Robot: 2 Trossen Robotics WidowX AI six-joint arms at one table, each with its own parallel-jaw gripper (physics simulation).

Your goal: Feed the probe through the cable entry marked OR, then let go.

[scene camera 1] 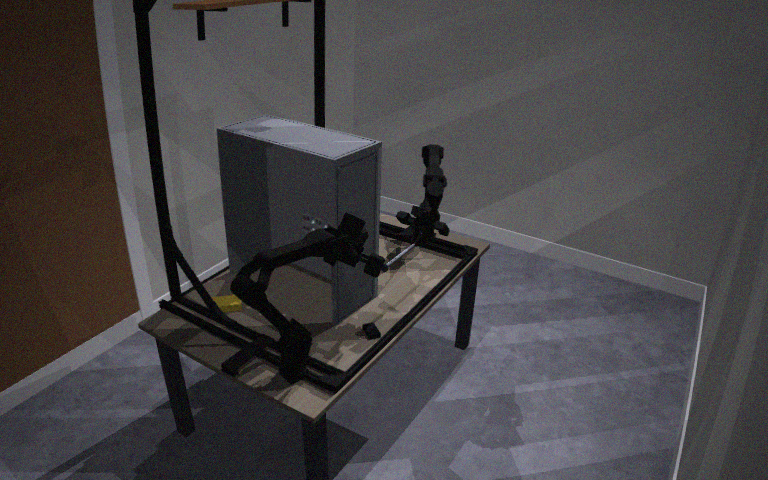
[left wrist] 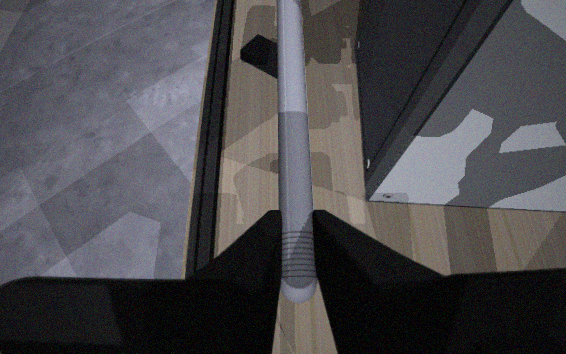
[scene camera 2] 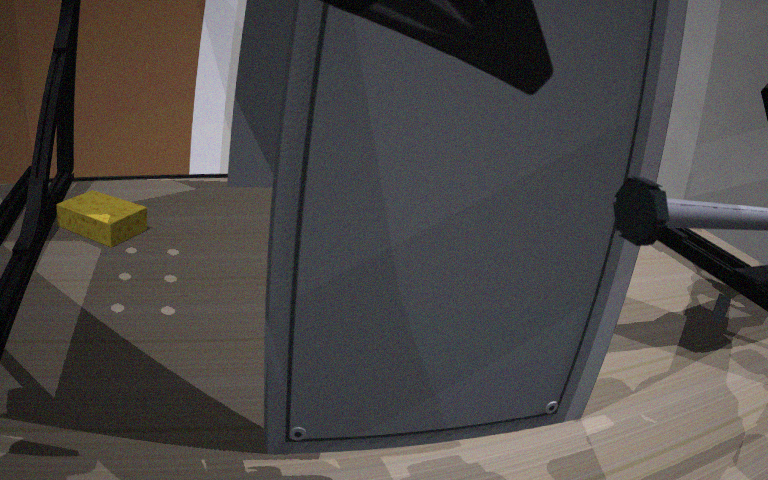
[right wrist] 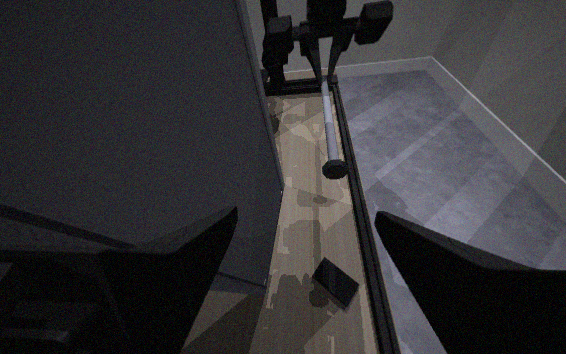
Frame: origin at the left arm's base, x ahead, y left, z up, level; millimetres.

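Seen in the pictures: left gripper, fingertip midpoint: [scene camera 1: 413,245] [left wrist: 296,222] [right wrist: 324,85]; right gripper, fingertip midpoint: [scene camera 1: 363,260] [scene camera 2: 464,46] [right wrist: 305,214]; left arm's base at its link origin: [right wrist: 277,81]; right arm's base at its link origin: [scene camera 1: 293,369].
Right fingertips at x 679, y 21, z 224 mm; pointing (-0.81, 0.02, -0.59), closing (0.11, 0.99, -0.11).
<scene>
Pixels of each thing's top centre, then the offset from my right fingertips to it.
- pale grey probe at its top centre: [left wrist: 291,23] [right wrist: 328,104] [scene camera 1: 401,251] 57 mm left, 173 mm back, 36 mm down
- tall grey cabinet at its top centre: [scene camera 1: 295,134] 310 mm right, 134 mm back, 321 mm up
- black block at its top centre: [left wrist: 269,52] [right wrist: 335,279] [scene camera 1: 371,328] 42 mm left, 20 mm ahead, 228 mm down
- yellow sponge at its top centre: [scene camera 2: 100,205] [scene camera 1: 226,300] 462 mm right, 111 mm ahead, 216 mm down
A pale grey probe [scene camera 1: 400,255] [scene camera 2: 716,215] [left wrist: 295,165] [right wrist: 328,120] with a wide dark end is held above the table, in front of the cabinet. My left gripper [left wrist: 296,222] [right wrist: 324,85] is shut on its ribbed handle end; the dark end points away from the fingers. The tall grey cabinet [scene camera 1: 305,135] [scene camera 2: 453,254] [right wrist: 125,100] stands on the table, apart from my left fingers. A cluster of small fittings [scene camera 1: 314,222] shows faintly on it; no OR marking is legible. My right gripper [right wrist: 305,214] is open and empty, near the cabinet's side panel.
A black block [scene camera 1: 370,330] [left wrist: 259,54] [right wrist: 336,283] lies near the table's front rail. A yellow sponge [scene camera 1: 227,303] [scene camera 2: 101,217] lies at the left in both scene views. Several pale round spots show on the table beside it. A black frame post [scene camera 1: 155,169] rises at the table's left.
</scene>
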